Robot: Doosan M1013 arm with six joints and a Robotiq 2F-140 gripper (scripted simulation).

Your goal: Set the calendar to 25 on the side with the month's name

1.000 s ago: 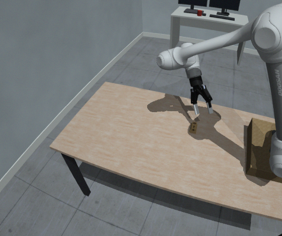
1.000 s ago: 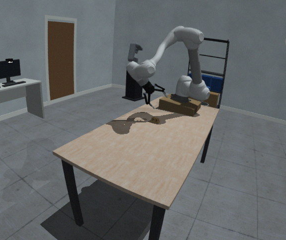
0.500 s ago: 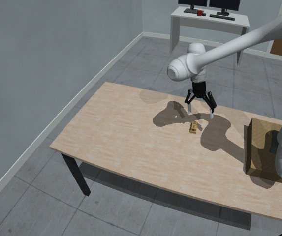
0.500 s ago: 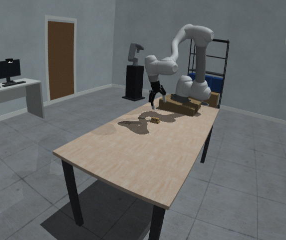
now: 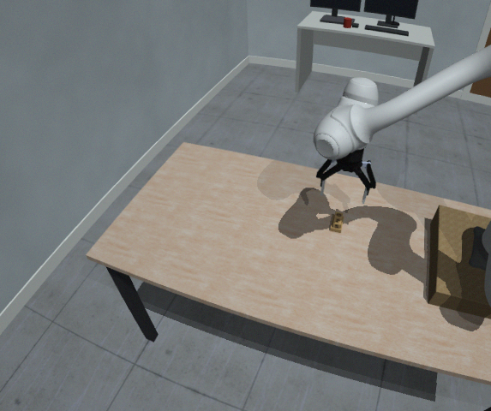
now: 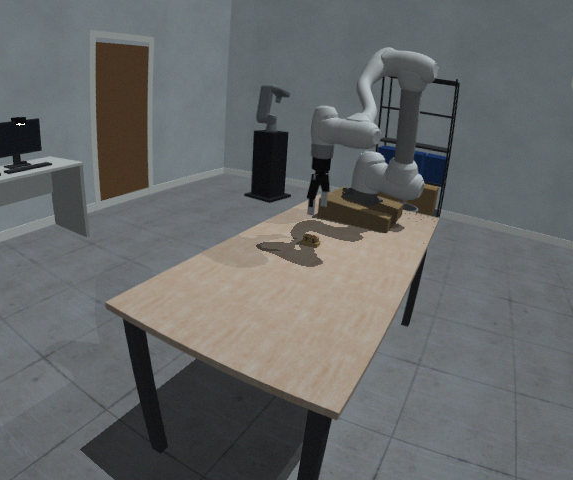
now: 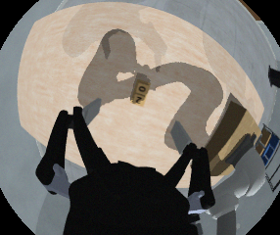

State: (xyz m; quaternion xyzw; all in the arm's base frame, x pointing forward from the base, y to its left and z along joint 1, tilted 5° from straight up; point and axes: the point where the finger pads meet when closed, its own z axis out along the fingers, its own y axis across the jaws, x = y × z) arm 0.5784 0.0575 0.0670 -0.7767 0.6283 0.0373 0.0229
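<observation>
The wooden calendar tray lies 16 cm below my hand and 2 cm to the right of it.
</observation>
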